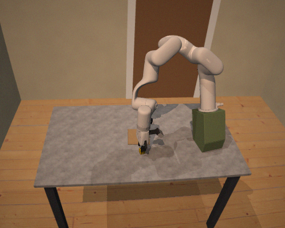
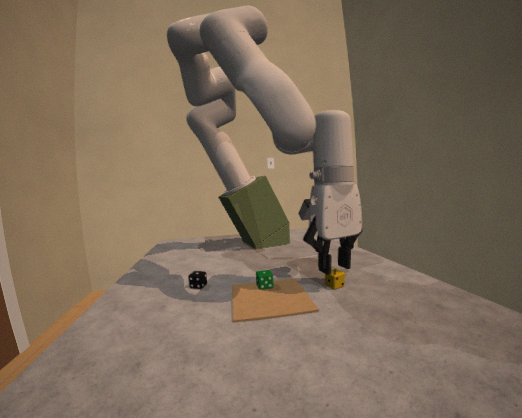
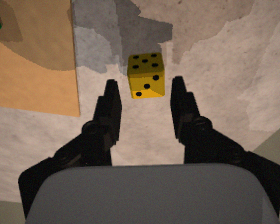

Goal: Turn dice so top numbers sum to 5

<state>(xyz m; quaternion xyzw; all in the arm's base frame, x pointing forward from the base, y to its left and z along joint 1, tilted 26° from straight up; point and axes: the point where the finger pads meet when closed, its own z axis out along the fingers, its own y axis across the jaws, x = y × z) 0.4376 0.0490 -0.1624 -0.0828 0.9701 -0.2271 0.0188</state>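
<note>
Right now my hand is 4 cm above the yellow die. Also, from my hand: tan mat: 14 cm to the right, 5 cm below; green die: 13 cm to the right, 5 cm behind, 4 cm below; black die: 27 cm to the right, 10 cm behind, 4 cm below.
</note>
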